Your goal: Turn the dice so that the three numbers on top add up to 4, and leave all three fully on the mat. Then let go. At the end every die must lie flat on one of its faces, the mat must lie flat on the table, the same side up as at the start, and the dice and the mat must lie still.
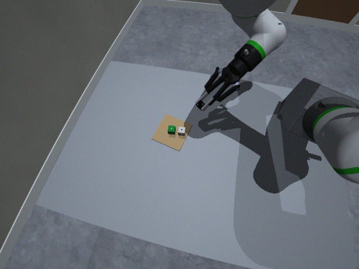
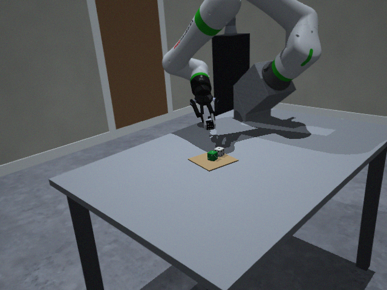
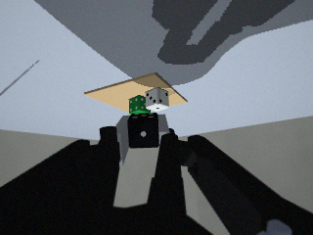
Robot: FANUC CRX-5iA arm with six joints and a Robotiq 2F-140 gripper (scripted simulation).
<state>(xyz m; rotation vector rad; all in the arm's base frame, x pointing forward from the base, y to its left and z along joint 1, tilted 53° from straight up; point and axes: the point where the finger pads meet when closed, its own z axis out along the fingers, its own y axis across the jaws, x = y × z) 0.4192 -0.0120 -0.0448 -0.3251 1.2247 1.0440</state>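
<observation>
Now: the white die 6 cm ahead of my hand, 12 cm to the left of it and 9 cm below it. The rest, counted from my hand: tan mat: 11 cm ahead, 13 cm to the left, 10 cm below; then black die: 1 cm ahead, 2 cm to the left, 1 cm below; then green die: 11 cm ahead, 13 cm to the left, 9 cm below.
</observation>
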